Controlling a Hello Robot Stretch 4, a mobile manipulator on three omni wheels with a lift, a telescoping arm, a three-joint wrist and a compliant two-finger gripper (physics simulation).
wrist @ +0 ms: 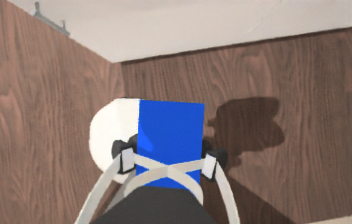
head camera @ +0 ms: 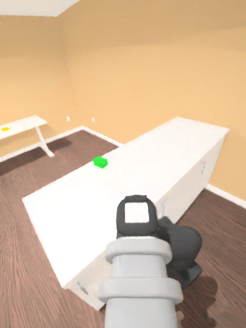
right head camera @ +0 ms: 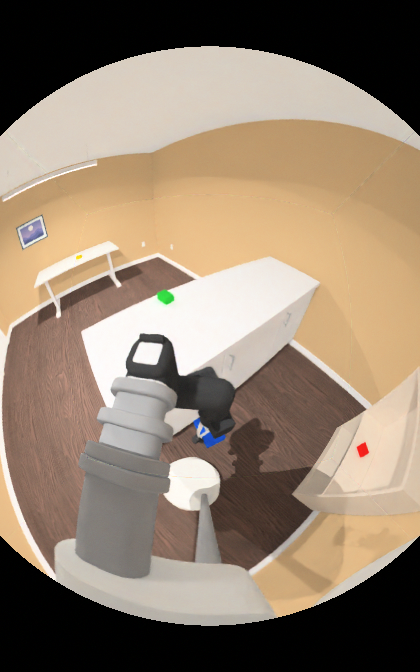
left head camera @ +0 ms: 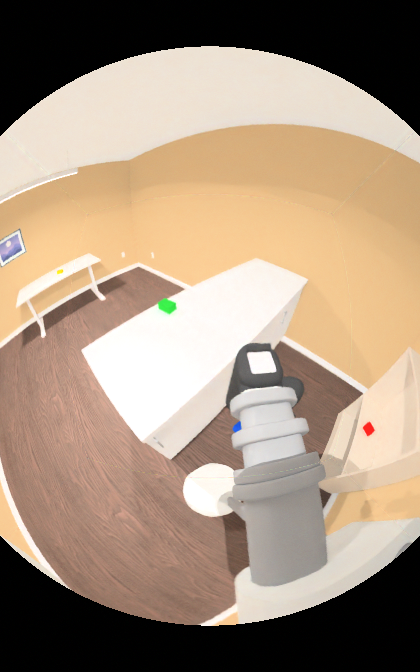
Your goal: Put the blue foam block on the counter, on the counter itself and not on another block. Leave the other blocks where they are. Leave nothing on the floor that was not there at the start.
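Frame: origin at the robot's base, x down, y ahead, z right, level; millimetres.
Seen in the pictures: gripper, fingertip midpoint: (wrist: pixel 170 150).
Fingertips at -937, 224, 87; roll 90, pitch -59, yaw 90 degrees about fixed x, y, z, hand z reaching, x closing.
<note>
A point is followed by its place in that frame, as x, y, z.
The blue foam block (left head camera: pixel 237 427) (right head camera: pixel 214 440) (wrist: pixel 171 125) {-981, 252, 70} is between the two fingertips of my gripper (right head camera: pixel 206 434) (wrist: pixel 170 150) {-937, 224, 87}, which is shut on it. Block and gripper hang over the floor, beside the counter (head camera: pixel 150 160) {-882, 999, 126} (left head camera: pixel 200 325) (right head camera: pixel 225 310). The arm hides most of the block in the left head view, and in the head view the block does not show. The counter is long and white, with handles on its front. A green block (head camera: pixel 100 162) {-926, 940, -238} (left head camera: pixel 167 306) (right head camera: pixel 165 297) sits on its top near the far long edge.
A yellow block (head camera: pixel 5 129) {-718, 2376, -2243} (left head camera: pixel 60 271) (right head camera: pixel 78 257) lies on a white table (head camera: pixel 22 126) {-692, 2520, -2005} at the far left. A red block (left head camera: pixel 368 429) (right head camera: pixel 362 449) lies in a pale open shelf unit (left head camera: pixel 380 477) (right head camera: pixel 360 505) at right. My white round base part (left head camera: pixel 207 490) (right head camera: pixel 192 475) (wrist: pixel 110 130) {-187, -13, -106} is near the gripper.
</note>
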